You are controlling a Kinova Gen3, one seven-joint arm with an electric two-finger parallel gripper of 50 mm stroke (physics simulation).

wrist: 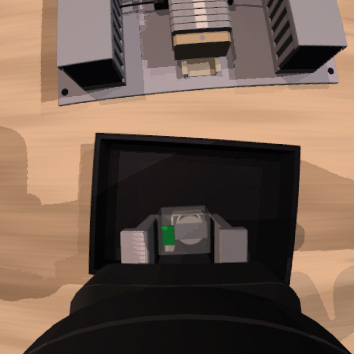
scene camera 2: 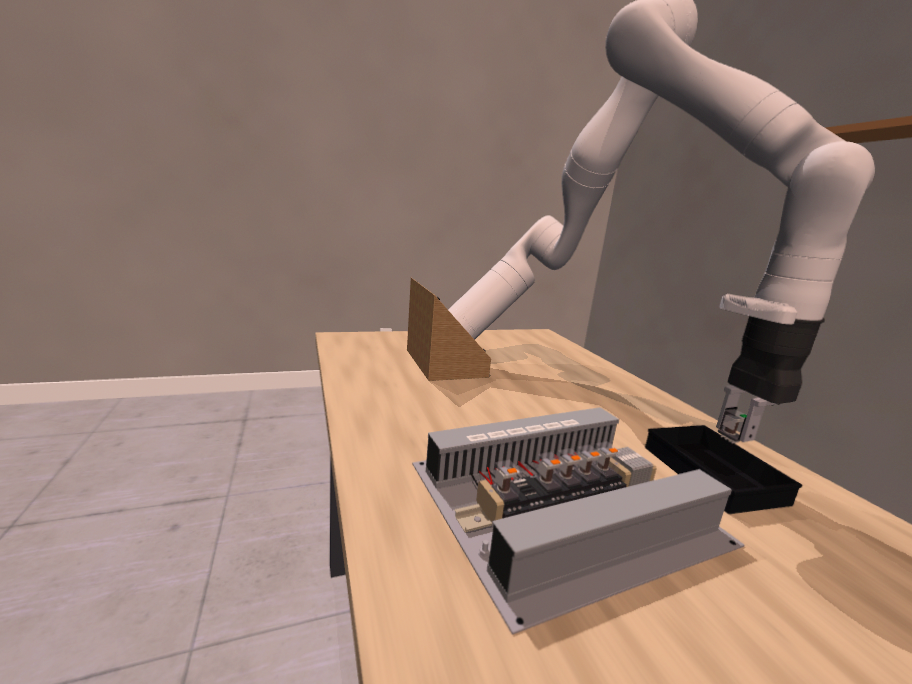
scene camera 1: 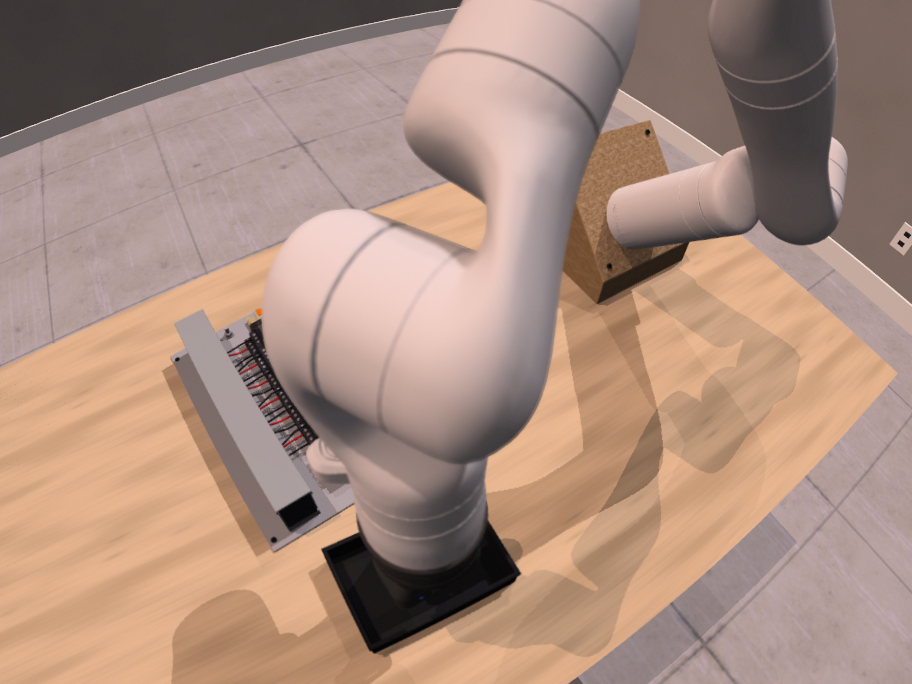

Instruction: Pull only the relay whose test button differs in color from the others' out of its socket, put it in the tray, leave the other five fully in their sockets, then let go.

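My gripper is shut on a clear-cased relay with a green test button. It holds the relay above the black tray; in the wrist view the relay lies within the tray's outline, towards the side nearest the gripper body. Relays with orange buttons stand in the socket row in scene camera 2, with a gap after the first one. In scene camera 1 the arm hides the gripper, the held relay and most of the row.
The grey mounting plate lies beside the tray, with a tall grey wire duct along each side. Terminal blocks end the row nearest the tray. A wooden wedge carries the arm's base.
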